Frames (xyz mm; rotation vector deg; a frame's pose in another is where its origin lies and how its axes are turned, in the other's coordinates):
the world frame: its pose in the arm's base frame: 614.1 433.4 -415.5 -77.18 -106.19 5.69
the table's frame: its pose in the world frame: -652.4 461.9 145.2 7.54 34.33 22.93
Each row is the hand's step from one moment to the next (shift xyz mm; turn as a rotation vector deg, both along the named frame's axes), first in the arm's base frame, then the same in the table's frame.
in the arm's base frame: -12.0 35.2 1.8 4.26 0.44 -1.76
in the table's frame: 14.8 -0.9 34.1 1.72 3.91 -1.78
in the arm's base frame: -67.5 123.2 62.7 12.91 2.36 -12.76
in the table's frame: 69.1 -62.6 122.4 1.61 17.99 -2.99
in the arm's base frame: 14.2 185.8 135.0 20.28 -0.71 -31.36
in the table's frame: 194.0 -60.6 107.9 -6.48 36.34 -5.73
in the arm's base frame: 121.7 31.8 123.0 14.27 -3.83 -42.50
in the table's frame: 158.6 -22.0 -72.9 -18.09 41.13 -2.25
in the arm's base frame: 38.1 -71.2 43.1 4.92 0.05 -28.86
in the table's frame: 4.5 -27.5 -87.2 -13.48 25.77 3.34
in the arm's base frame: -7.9 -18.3 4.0 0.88 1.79 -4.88
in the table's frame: -13.1 -11.5 -10.5 -1.20 4.76 1.93
